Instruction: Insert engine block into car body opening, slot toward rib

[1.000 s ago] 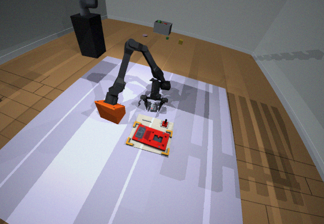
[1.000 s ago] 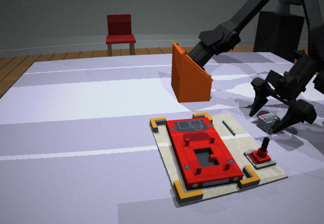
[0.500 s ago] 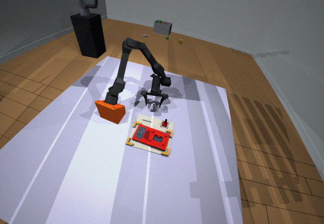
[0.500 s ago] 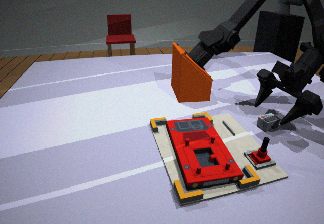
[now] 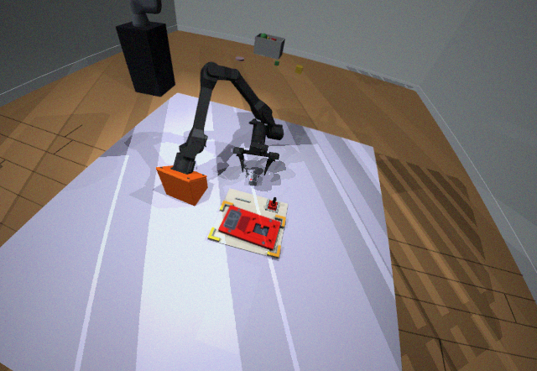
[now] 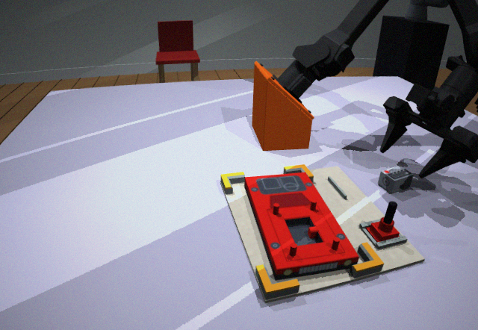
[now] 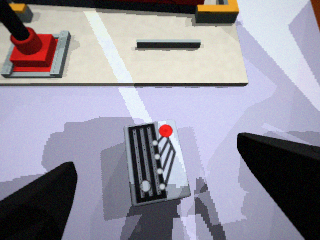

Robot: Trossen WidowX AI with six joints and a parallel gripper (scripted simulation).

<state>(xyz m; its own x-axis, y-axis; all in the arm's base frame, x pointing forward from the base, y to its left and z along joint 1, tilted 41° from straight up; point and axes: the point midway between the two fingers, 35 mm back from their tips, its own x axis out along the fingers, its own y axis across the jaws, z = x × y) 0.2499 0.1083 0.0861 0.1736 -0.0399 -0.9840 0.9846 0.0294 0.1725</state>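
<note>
My gripper tip is now 1 cm short of the grey engine block and 3 cm above it. The rest, counted from my gripper tip: black post (11 cm ahead, 11 cm to the right, 1 cm below).
</note>
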